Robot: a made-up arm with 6 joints.
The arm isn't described. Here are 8 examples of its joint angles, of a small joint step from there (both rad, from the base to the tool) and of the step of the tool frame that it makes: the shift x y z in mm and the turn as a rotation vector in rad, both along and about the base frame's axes.
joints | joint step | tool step
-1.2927 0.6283 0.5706 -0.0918 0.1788 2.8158 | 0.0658 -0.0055 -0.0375 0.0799 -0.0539 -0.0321 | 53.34 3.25 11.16 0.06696 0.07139 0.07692
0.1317 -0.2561 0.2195 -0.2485 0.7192 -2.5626 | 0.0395 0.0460 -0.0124 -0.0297 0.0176 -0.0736 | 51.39 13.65 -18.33 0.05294 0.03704 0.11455
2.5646 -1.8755 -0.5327 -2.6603 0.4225 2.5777 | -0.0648 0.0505 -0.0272 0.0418 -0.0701 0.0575 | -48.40 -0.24 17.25 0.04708 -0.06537 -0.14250
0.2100 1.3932 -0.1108 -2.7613 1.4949 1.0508 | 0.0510 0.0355 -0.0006 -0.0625 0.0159 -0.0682 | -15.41 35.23 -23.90 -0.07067 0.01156 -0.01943
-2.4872 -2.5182 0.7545 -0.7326 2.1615 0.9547 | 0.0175 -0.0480 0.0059 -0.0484 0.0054 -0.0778 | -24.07 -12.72 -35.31 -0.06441 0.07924 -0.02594
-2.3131 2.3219 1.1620 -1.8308 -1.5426 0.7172 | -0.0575 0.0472 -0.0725 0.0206 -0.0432 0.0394 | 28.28 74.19 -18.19 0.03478 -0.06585 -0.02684
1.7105 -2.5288 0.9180 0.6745 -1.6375 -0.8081 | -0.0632 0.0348 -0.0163 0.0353 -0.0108 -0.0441 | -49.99 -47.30 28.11 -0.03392 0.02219 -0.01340
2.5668 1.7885 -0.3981 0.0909 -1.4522 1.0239 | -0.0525 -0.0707 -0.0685 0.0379 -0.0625 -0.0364 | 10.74 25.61 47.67 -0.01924 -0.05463 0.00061
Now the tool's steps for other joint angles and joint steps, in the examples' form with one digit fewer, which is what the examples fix.
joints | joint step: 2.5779 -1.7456 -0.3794 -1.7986 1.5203 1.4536 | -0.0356 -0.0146 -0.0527 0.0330 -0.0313 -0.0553
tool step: -19.6 2.5 -23.0 0.0333 0.0050 -0.0600
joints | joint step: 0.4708 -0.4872 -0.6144 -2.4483 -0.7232 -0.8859 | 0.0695 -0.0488 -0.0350 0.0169 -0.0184 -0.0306
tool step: -33.2 -22.7 -16.6 0.0151 -0.0084 0.0961
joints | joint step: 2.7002 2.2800 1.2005 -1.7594 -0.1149 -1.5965 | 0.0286 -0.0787 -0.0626 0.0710 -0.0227 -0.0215
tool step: -40.1 18.2 46.4 0.0104 0.0138 0.0831
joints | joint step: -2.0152 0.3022 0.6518 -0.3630 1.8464 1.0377 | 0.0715 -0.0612 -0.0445 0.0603 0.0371 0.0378
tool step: 46.2 20.3 29.6 -0.0247 0.0434 0.0108
